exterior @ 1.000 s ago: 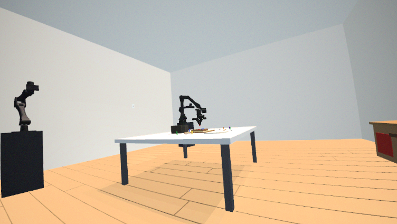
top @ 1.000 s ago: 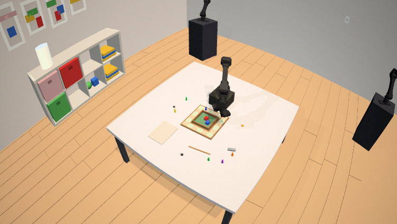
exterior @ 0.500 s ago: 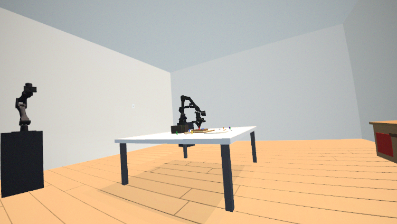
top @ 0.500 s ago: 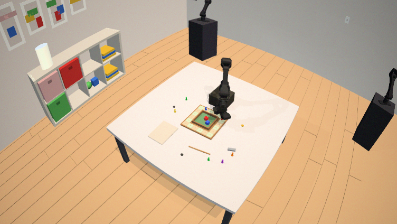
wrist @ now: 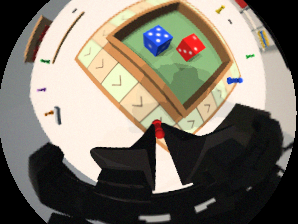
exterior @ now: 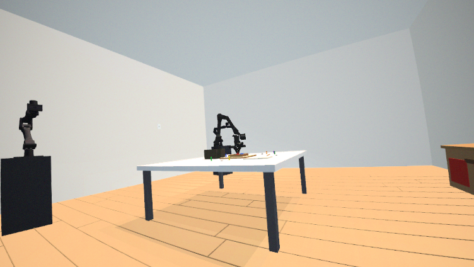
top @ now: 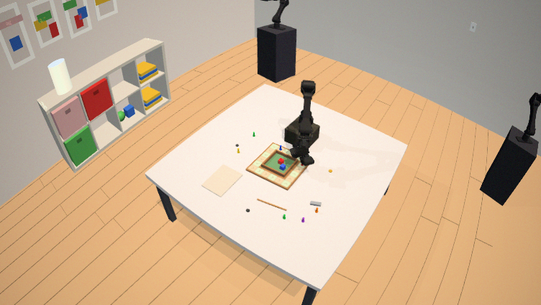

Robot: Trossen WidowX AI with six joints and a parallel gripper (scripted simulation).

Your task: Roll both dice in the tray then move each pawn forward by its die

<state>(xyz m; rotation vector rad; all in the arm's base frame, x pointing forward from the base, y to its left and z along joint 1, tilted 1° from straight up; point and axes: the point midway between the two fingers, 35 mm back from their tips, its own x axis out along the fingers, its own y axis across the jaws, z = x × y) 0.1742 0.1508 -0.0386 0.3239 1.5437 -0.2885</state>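
The red pawn is 10 mm above my gripper tip. Also, from my gripper tip: grey block: 260 mm to the left, 150 mm ahead, 20 mm below; blue pawn: 190 mm to the right; wooden stick: 330 mm ahead, 100 mm to the left, 20 mm below.
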